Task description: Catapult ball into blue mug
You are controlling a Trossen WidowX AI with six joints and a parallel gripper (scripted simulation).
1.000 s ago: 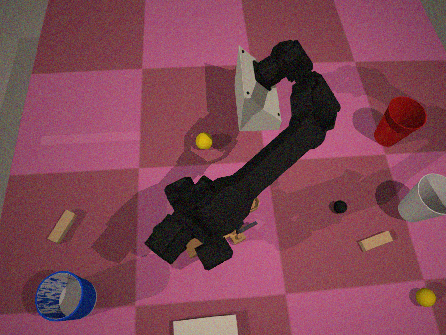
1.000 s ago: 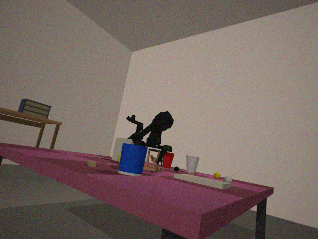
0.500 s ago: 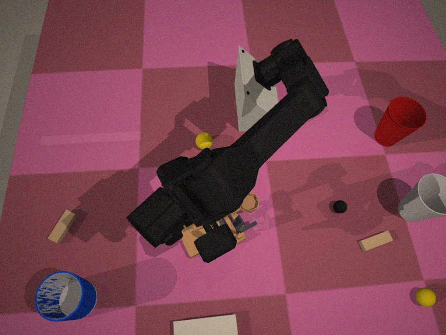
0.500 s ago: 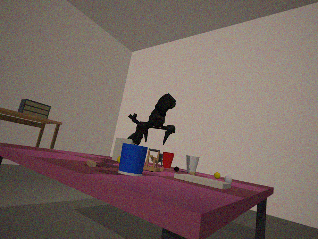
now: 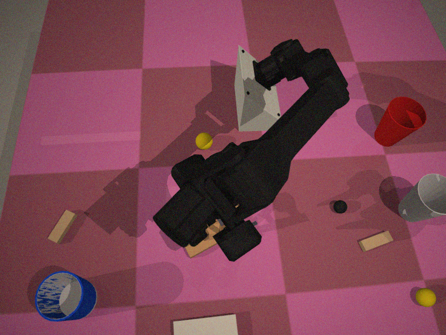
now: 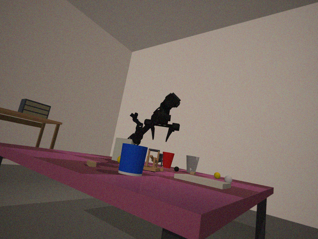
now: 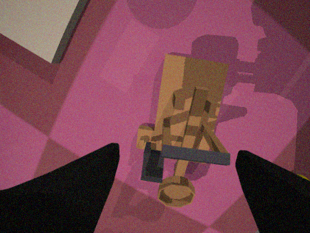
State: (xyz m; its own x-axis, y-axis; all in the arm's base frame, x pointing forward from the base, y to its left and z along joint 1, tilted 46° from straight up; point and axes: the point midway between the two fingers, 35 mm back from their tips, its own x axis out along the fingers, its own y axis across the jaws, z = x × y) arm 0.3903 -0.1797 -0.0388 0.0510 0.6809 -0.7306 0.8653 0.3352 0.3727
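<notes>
Now: the black ball 5 cm behind my gripper tip, 31 cm to the left of it and 14 cm below it. The rest, counted from my gripper tip: white slab (27 cm ahead, 2 cm to the right, 15 cm below); then wooden catapult (3 cm behind, 4 cm to the left, 10 cm below); then yellow ball (25 cm behind, 13 cm below).
</notes>
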